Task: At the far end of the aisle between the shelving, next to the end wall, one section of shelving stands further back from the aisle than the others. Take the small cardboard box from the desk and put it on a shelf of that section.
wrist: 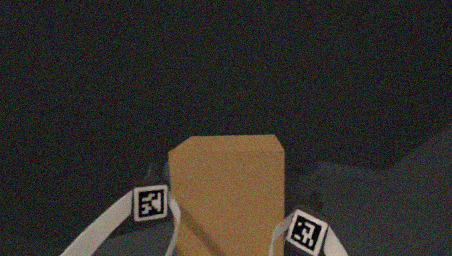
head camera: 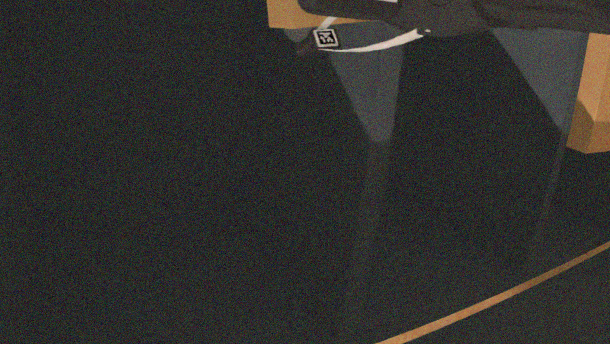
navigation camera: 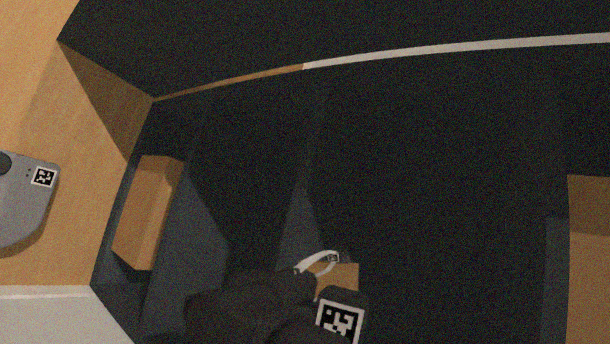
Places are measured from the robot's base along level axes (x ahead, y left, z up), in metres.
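Where they show: gripper, fingertip midpoint: (wrist: 233, 183) (navigation camera: 338, 278).
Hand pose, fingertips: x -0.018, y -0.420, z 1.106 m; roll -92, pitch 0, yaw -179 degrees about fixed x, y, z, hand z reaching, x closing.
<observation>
After its pixels a point has its place.
The small cardboard box (wrist: 227, 180) {x -0.015, y -0.369, z 1.128 m} (navigation camera: 345, 275) {x 0.000, y -0.369, z 1.133 m} (head camera: 282, 16) {x 0.008, y -0.388, z 1.139 m} is between the two fingertips of my gripper (wrist: 233, 183) {x -0.018, y -0.420, z 1.106 m}, upright in the wrist view. The gripper is shut on it; arm and wrist parts cover much of the box in the head and navigation views. Dark shelving (head camera: 175, 175) {x 0.326, y -0.900, z 1.119 m} (navigation camera: 425, 150) {x 0.423, y -0.901, z 1.200 m} fills much of the head and navigation views, with blue-grey lit patches below and around the gripper. Whether this is the section standing further back cannot be told. The height of the box above a shelf is unclear. The desk does not show.
A larger cardboard box (navigation camera: 142, 215) {x -0.052, y -0.458, z 0.284 m} (head camera: 597, 90) {x 0.055, y -0.470, z 0.347 m} stands in the shelving near its end. Another cardboard box (navigation camera: 592, 285) {x 0.049, y -0.460, z 1.488 m} is at the right of the navigation view. My grey base (navigation camera: 27, 200) {x -0.089, y -0.109, z 0.160 m} stands on the wooden floor (navigation camera: 70, 235) {x -0.223, y -0.304, z 0.001 m}, near a pale wall (navigation camera: 45, 317) {x -0.450, y -0.236, z 0.244 m}.
</observation>
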